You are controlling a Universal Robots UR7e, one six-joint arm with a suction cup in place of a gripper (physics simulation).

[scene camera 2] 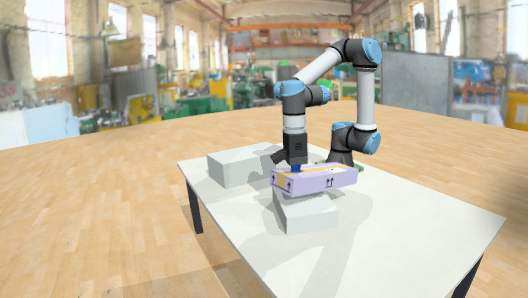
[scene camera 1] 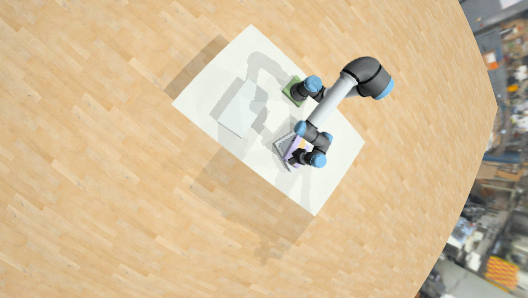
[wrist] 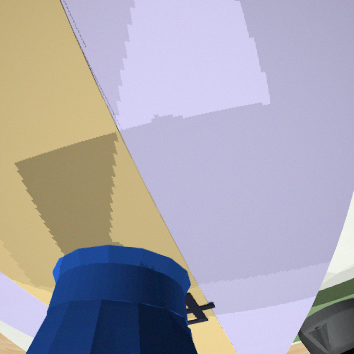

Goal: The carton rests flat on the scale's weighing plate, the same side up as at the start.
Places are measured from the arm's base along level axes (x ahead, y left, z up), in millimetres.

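Pixels of known places: hand at its tool point: [scene camera 2: 295,174] [wrist: 140,259]; arm's base at its link origin: [scene camera 1: 298,92] [wrist: 329,317].
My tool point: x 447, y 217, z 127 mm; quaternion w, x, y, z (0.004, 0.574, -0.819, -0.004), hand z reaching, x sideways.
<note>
Ahead of a thing's pixels: the offset from my tool point to its middle. Level surfaces: height alone.
The lilac carton {dx -96, dy +7, dz -33 mm} [scene camera 1: 292,148] [scene camera 2: 320,183] [wrist: 235,200] has tan tape along its top and up arrows on its sides, which point upward. It looks level. My gripper, a blue suction cup [scene camera 2: 296,169] [wrist: 120,280], is on the carton's top near one end, on the tape, and holds it. The carton is over the scale {dx -23, dy +14, dz -113 mm} [scene camera 2: 312,218], a pale grey block with a weighing plate [scene camera 1: 284,143] [scene camera 2: 301,201] on top. The carton is turned relative to the scale and sticks out past the plate. Whether its underside touches the plate is hidden.
A larger pale grey block {dx -53, dy -467, dz -97 mm} [scene camera 1: 239,119] [scene camera 2: 242,167] stands on the white table {dz -156 mm} [scene camera 1: 320,197] [scene camera 2: 415,225], left of the scale in the second scene view. The arm's base is on a green plate [scene camera 1: 290,93] [scene camera 2: 358,168] at the table's far side in that view.
</note>
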